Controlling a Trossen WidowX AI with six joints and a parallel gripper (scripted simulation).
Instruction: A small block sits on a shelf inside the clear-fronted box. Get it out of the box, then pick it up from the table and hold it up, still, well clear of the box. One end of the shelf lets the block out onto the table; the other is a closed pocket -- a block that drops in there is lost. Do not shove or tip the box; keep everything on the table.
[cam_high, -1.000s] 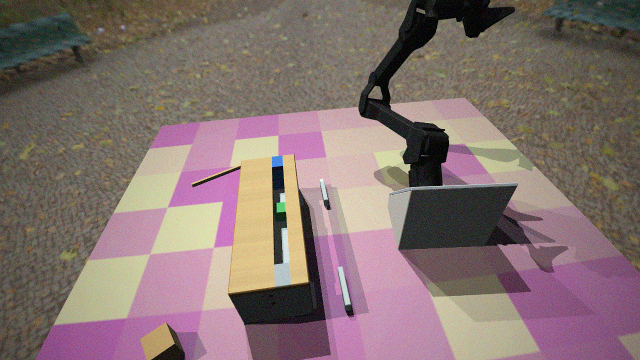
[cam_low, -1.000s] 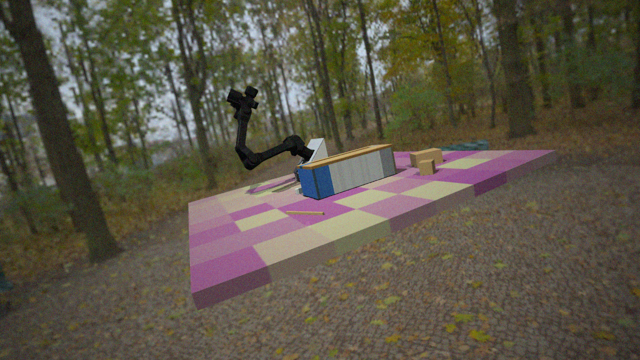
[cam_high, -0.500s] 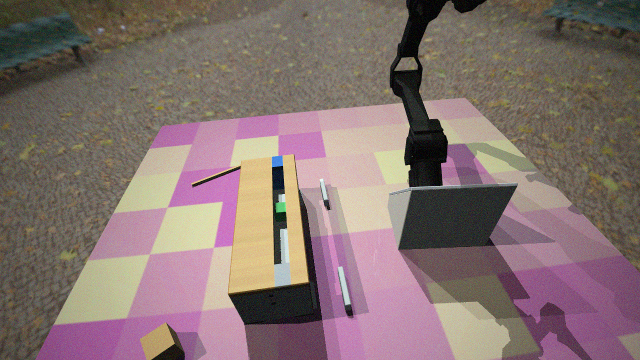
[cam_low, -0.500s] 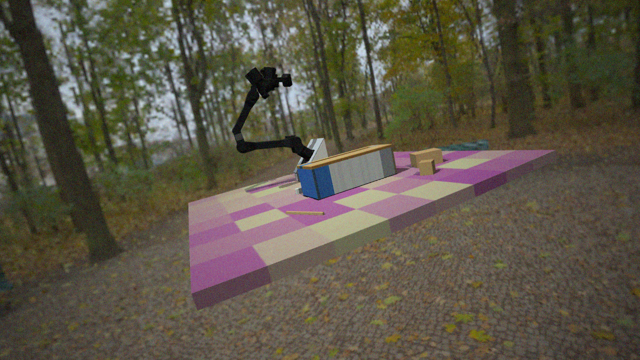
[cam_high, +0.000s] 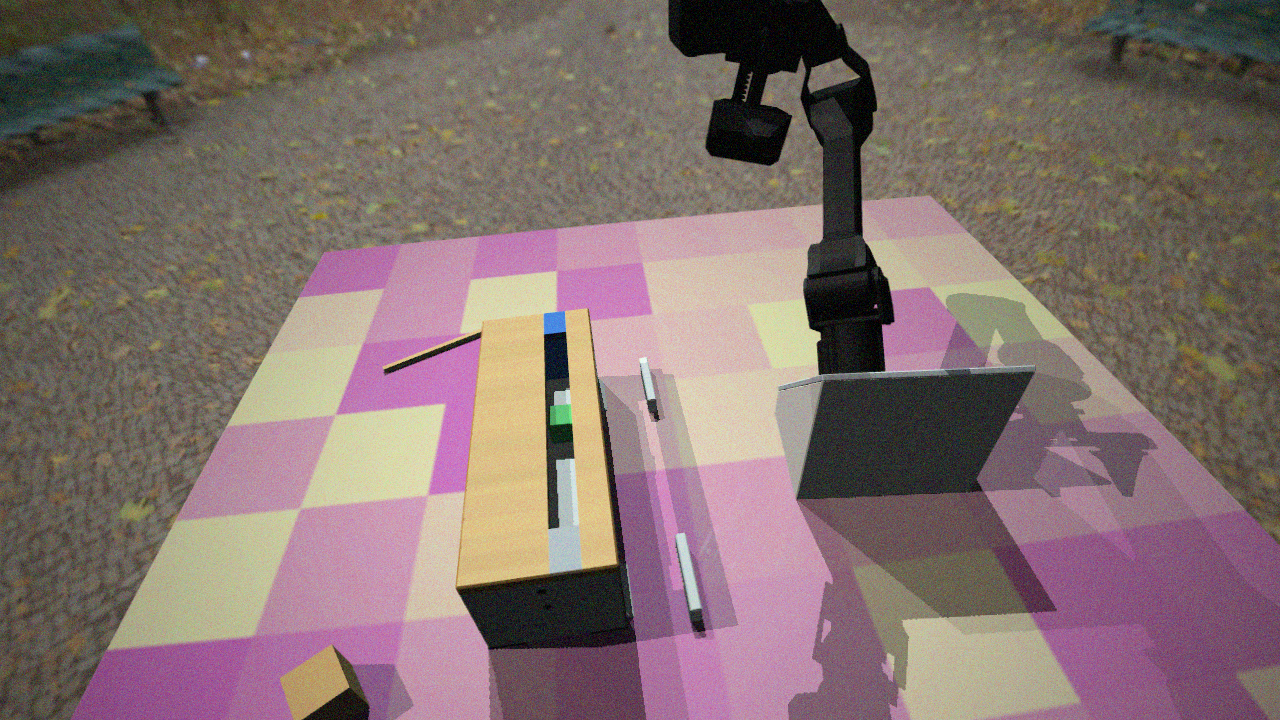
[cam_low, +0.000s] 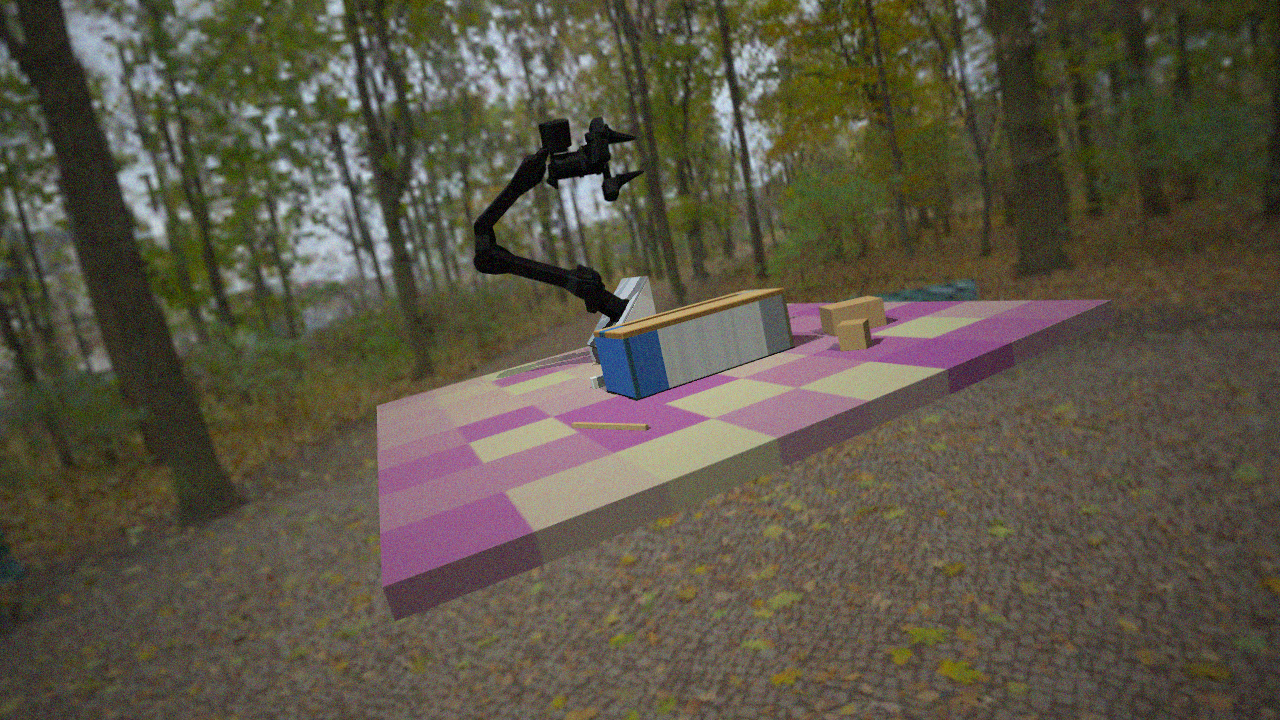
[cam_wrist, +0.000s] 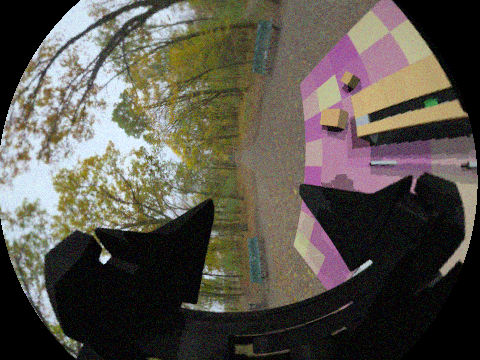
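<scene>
Now: the green block 40 cm below my gripper tip, 20 cm ahead of it and 8 cm to the right of it. Round my gripper tip: long box 43 cm below, 18 cm ahead, 5 cm to the right; tan cube 46 cm below, 41 cm ahead, 20 cm to the left; thin wooden stick 48 cm below, 44 cm ahead, 32 cm to the right.
</scene>
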